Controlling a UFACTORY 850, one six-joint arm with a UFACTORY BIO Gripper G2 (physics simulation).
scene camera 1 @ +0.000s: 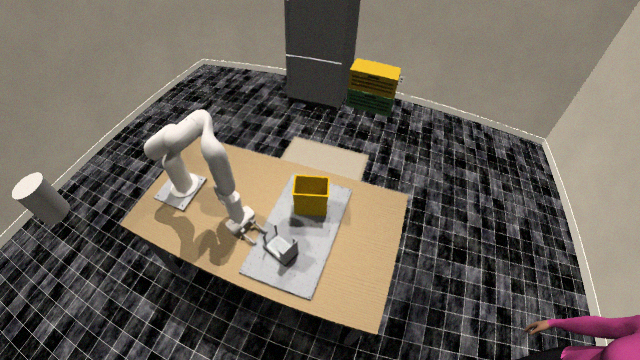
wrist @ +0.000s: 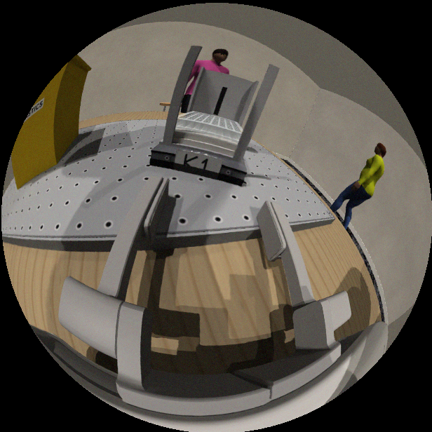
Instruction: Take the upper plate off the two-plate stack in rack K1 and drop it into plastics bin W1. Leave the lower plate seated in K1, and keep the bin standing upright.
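Observation:
Rack K1 point(scene camera 1: 291, 252) point(wrist: 198, 162) stands upright on the perforated grey board, with two posts at its near side and a tall back panel. A pale plate stack sits between them. In the wrist view the gridded upper plate point(wrist: 212, 121) lies on the lower plate point(wrist: 207, 143), partly hidden by the posts. My gripper point(scene camera 1: 260, 237) point(wrist: 216, 195) is shut to its narrowest, its fingertips still standing apart with nothing between them. It is low, on the robot's side of K1, apart from the rack. The yellow plastics bin W1 point(scene camera 1: 310, 204) point(wrist: 65, 130) stands upright on the board.
The grey board point(scene camera 1: 302, 286) point(wrist: 75, 212) lies on the wooden table point(scene camera 1: 370, 280) point(wrist: 55, 270). The bin is left of K1 in the wrist view. A grey cabinet point(scene camera 1: 322, 40), stacked crates point(scene camera 1: 374, 80) and a white cylinder point(scene camera 1: 42, 197) stand off the table. Two people are beyond it.

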